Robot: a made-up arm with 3 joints.
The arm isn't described. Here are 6 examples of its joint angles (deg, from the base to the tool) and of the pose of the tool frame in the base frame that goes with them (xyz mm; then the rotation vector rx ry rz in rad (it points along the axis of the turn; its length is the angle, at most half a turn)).
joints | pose
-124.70 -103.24 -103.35 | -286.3 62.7 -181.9 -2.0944 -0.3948 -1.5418
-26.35 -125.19 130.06 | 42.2 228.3 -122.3 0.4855 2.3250 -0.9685
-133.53 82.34 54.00 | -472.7 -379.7 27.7 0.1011 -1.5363 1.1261
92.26 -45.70 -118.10 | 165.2 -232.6 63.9 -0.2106 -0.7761 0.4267
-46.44 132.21 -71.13 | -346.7 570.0 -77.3 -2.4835 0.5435 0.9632
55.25 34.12 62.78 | 442.6 240.6 160.7 -0.7104 -0.0467 -1.9889
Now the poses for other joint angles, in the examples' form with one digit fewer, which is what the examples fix.
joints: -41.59 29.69 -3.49
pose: -210 348 218 -0.502 -0.173 0.769
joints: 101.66 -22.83 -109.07
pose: 167 -259 135 -0.106 -0.384 0.128
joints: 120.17 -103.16 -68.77
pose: 93 -251 -213 -0.144 -1.841 -0.635
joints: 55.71 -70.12 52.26
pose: 170 56 15 1.400 -0.042 -1.614
